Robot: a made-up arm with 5 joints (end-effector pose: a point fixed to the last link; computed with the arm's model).
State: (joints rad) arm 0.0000 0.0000 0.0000 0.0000 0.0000
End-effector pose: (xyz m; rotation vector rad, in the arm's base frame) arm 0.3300 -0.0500 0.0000 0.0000 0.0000 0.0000
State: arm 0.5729 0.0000 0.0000 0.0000 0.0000
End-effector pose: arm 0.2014 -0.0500 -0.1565 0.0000 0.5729 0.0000
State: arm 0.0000 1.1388 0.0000 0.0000 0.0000
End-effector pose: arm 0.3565 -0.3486 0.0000 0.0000 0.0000 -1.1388
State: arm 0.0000 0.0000 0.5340 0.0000 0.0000
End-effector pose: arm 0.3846 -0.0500 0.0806 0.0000 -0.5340 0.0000
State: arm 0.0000 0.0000 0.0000 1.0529 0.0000
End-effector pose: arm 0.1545 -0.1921 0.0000 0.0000 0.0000 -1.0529
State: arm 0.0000 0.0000 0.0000 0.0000 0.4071
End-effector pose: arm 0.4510 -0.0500 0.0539 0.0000 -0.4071 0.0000
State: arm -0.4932 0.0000 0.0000 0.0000 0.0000
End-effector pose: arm 0.3570 -0.0500 0.1729 0.0000 -0.4932 0.0000
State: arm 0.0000 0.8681 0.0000 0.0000 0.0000
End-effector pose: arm 0.3819 -0.2780 0.0000 0.0000 0.0000 -0.8681
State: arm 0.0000 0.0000 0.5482 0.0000 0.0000
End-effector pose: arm 0.3854 -0.0500 0.0831 0.0000 -0.5482 0.0000
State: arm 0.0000 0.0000 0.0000 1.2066 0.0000
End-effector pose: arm 0.1200 -0.1947 0.0000 0.0000 0.0000 -1.2066
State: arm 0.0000 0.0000 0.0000 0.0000 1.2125
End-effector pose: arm 0.5842 -0.0500 0.2733 0.0000 -1.2125 0.0000
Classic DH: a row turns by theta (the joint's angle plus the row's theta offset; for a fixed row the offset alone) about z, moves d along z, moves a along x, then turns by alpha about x. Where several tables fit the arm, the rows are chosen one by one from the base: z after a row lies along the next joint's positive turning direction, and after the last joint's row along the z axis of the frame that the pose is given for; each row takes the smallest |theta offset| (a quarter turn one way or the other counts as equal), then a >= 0, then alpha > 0; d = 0 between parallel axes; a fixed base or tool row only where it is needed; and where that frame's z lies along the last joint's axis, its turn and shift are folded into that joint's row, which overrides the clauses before.
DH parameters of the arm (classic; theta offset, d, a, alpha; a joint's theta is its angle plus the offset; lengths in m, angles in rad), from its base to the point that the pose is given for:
base (fixed): 0 0.14 0 -1.5708
joint 1: 0 -0.22 0.11 -1.5708
joint 2: 0 0 0.1 -1.5708
joint 3: 0 -0.25 -0.09 1.5708
joint 4: 0 -0.18 0.14 -1.5708
joint 5: 0 0.08 0.07 -1.5708
tool (fixed): 0 -0.32 0 0

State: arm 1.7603 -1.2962 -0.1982 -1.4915 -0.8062
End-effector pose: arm -0.0737 -0.0994 0.2205 -1.4003 -0.5985 -2.6450
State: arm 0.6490 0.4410 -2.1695 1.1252 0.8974
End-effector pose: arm 0.0864 -0.4282 0.0239 -1.1031 1.9584 -0.0715
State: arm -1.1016 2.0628 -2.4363 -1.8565 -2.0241
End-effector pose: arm 0.2353 -0.4782 0.1179 0.1042 -0.4068 2.1311
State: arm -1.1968 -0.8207 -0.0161 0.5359 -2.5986
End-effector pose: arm -0.4361 -0.1381 0.1813 -0.2899 1.4042 -0.1099
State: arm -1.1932 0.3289 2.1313 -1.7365 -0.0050
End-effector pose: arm 0.1476 0.1451 0.6101 -2.4208 -1.7557 -0.5014
